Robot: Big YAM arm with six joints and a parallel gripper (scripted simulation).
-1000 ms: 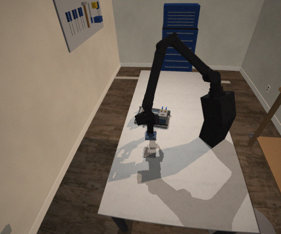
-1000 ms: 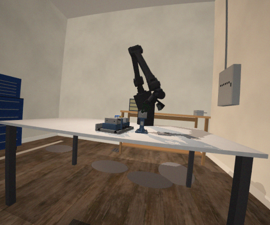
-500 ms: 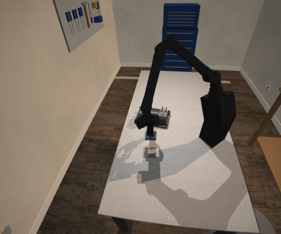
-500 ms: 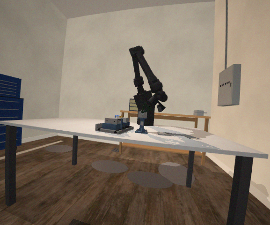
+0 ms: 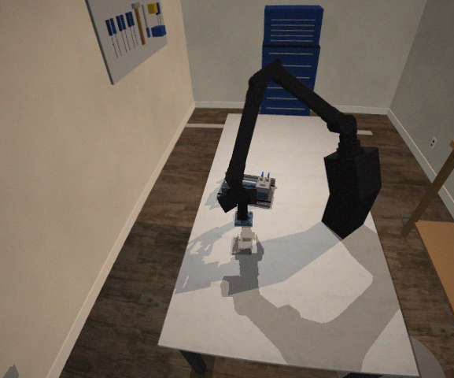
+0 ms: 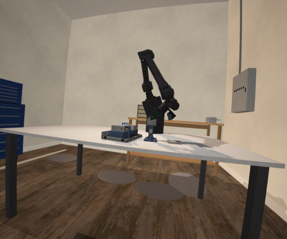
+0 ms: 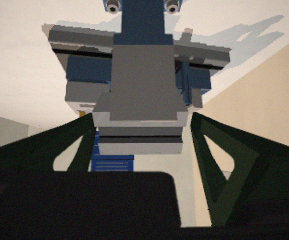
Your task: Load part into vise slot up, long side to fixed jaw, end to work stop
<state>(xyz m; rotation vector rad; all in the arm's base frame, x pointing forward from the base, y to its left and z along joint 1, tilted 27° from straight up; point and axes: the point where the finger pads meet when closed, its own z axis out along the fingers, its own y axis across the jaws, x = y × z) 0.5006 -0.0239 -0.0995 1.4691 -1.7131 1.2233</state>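
Right now the part is right at my hand. Also, from my hand: post (10 cm below); then air cylinder rod (4 cm behind, 19 cm to the right, 8 cm below); then work stop rod (6 cm ahead, 17 cm to the right, 7 cm below).
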